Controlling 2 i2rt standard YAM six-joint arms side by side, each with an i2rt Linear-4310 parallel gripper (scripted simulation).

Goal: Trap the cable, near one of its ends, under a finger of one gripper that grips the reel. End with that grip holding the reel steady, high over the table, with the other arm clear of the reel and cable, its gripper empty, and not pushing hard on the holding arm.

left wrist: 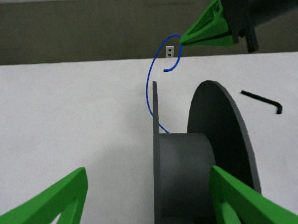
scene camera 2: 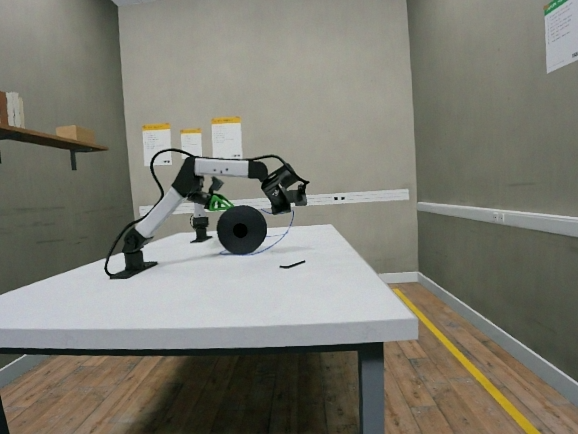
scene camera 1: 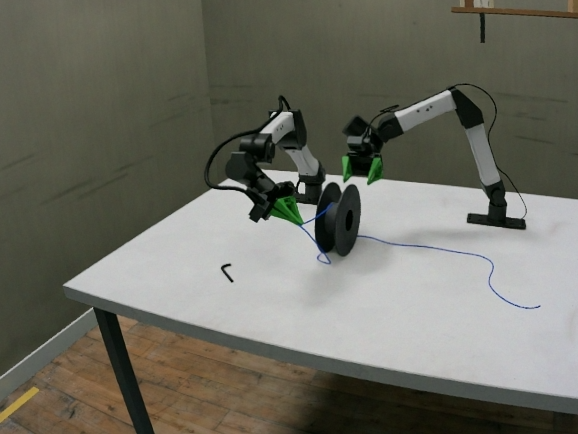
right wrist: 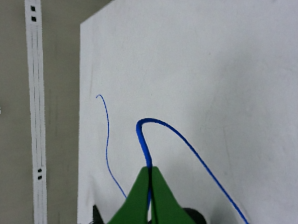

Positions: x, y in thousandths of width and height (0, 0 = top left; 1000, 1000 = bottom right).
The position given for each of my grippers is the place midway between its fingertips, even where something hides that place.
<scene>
I see my left gripper (scene camera 1: 615, 421), my right gripper (scene camera 1: 522, 517) and a dark reel (scene camera 1: 586, 522).
The dark reel is seen too in scene camera 2 (scene camera 2: 420, 529). My left gripper also shows in the left wrist view (left wrist: 498, 783). My right gripper shows as well in the left wrist view (left wrist: 606, 190) and in the right wrist view (right wrist: 502, 779).
</scene>
